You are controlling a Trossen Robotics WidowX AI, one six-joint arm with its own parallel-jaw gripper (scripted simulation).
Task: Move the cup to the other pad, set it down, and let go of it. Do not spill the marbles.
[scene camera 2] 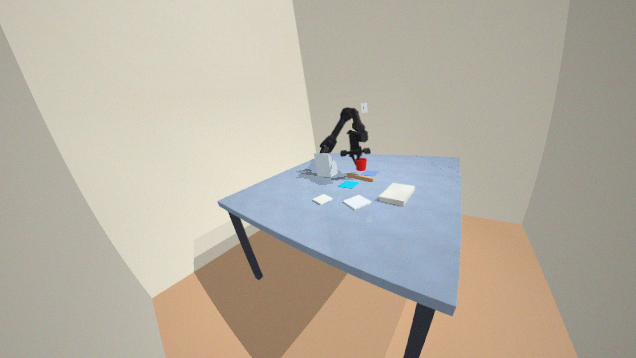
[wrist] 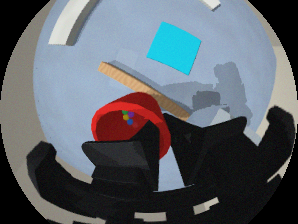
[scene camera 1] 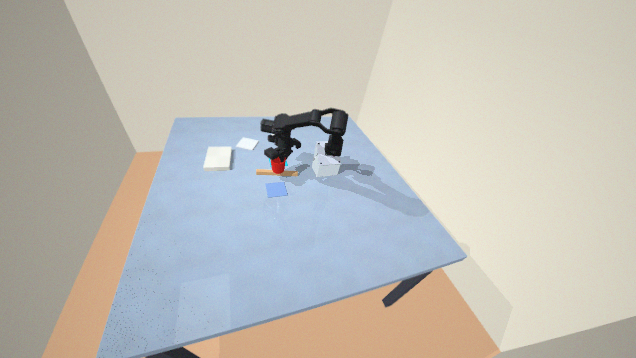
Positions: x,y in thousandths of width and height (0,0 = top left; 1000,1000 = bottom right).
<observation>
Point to a cyan pad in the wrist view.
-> At 579,208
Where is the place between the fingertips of my gripper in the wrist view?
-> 539,525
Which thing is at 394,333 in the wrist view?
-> A bar.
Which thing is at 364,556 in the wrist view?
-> A red cup.
</observation>
